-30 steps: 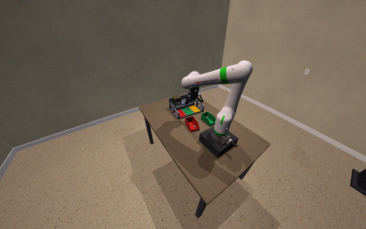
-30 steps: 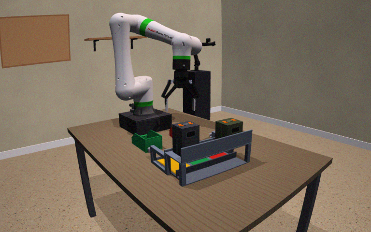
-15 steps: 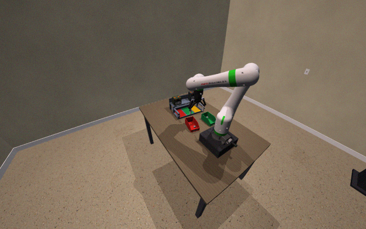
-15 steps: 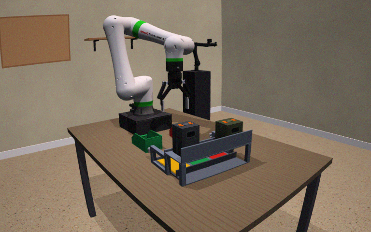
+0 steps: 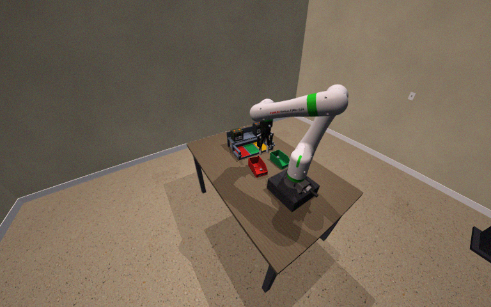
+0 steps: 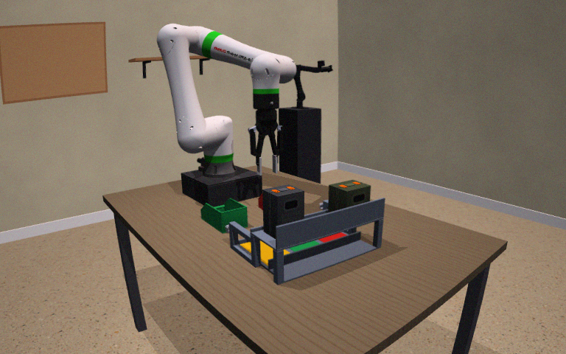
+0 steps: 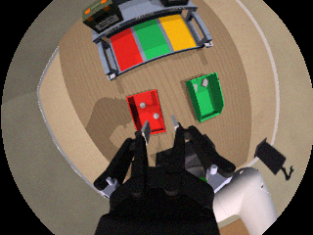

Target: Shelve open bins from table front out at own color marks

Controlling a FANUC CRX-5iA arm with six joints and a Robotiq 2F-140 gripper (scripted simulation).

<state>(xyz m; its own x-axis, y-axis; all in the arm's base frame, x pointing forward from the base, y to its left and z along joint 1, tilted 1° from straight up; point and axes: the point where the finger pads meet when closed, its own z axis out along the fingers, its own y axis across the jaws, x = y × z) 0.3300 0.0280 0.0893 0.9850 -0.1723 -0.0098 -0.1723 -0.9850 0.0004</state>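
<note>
Now: the red bin 15 cm below my hand and 5 cm to the left of it. The rest, counted from my hand: green bin: 18 cm to the right, 15 cm below, 2 cm behind; olive box: 39 cm ahead, 4 cm below, 3 cm to the left; black box: 37 cm ahead, 20 cm to the right, 3 cm below.
</note>
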